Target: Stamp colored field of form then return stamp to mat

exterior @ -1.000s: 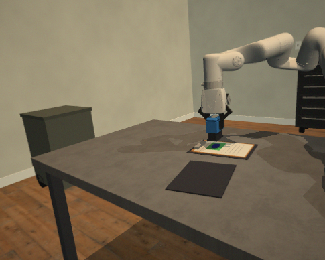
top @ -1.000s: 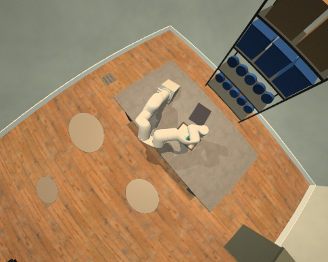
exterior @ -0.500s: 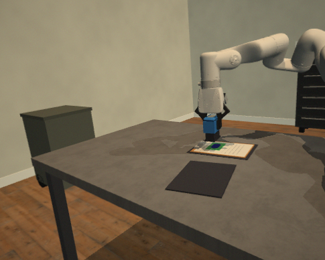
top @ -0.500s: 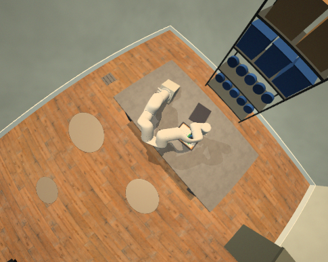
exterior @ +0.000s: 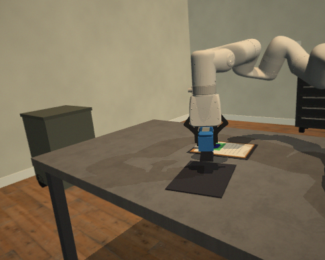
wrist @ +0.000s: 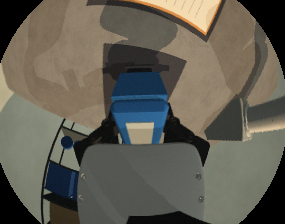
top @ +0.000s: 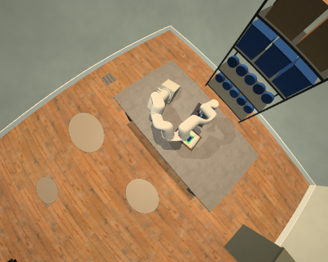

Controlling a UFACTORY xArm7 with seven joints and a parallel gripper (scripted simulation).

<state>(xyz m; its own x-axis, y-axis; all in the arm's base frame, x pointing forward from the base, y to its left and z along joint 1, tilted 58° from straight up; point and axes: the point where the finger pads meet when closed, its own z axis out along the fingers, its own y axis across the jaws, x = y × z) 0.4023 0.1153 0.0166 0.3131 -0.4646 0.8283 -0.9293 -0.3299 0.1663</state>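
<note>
My hand is 1 cm past the mat, 6 cm to the right of it and 11 cm above it. Also, from my hand: form (3 cm ahead, 23 cm to the right, 11 cm below); then blue stamp (2 cm below).
</note>
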